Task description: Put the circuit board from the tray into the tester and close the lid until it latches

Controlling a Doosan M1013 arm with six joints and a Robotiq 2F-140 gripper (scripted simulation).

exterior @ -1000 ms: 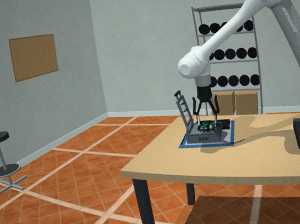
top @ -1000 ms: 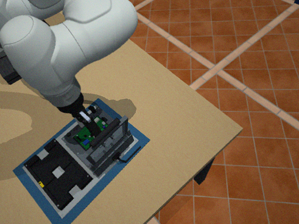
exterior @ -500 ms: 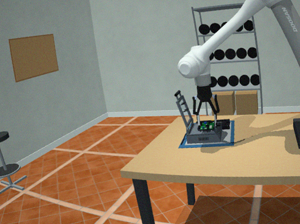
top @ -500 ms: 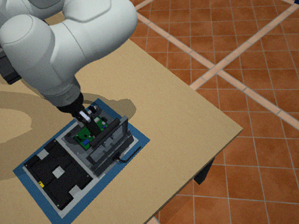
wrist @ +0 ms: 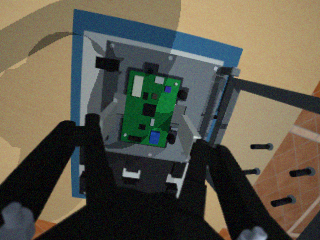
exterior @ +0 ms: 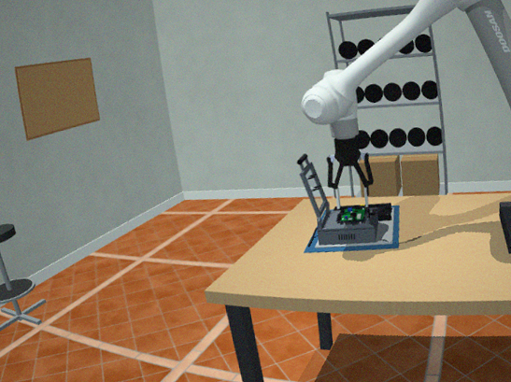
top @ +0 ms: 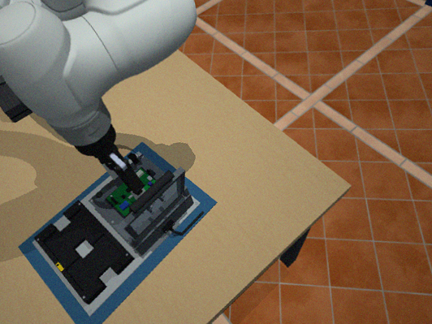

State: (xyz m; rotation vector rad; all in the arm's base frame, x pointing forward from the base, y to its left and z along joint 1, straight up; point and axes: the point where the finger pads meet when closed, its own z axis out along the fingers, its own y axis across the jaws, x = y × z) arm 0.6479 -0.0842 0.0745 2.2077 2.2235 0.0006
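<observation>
Right now the pin plate is 1 cm ahead of my hand, 1 cm to the left of it and 5 cm below it. Also, from my hand: latch hook 6 cm behind, 6 cm to the left, 4 cm below; lid 12 cm ahead, 6 cm above.
</observation>
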